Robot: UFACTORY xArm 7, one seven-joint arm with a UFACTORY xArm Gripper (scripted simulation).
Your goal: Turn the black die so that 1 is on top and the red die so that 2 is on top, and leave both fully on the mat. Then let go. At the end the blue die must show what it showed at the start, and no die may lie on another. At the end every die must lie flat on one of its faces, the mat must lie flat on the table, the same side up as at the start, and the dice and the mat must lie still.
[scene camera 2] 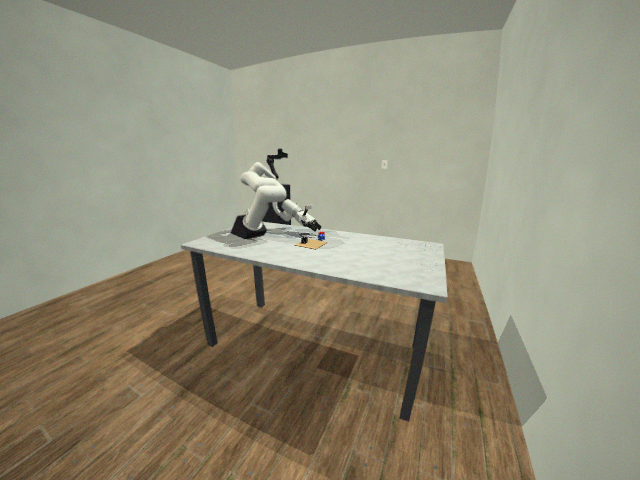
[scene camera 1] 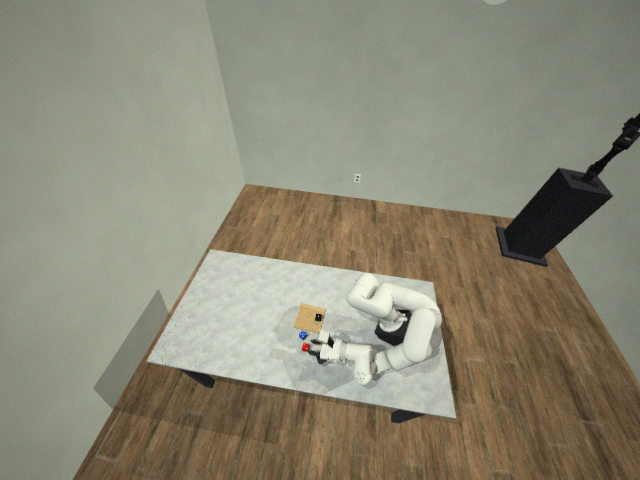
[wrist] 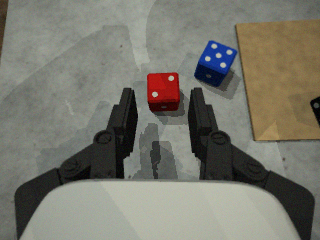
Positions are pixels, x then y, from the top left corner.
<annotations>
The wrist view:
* my gripper: 162, 102
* blue die: 214, 64
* red die: 163, 94
</annotations>
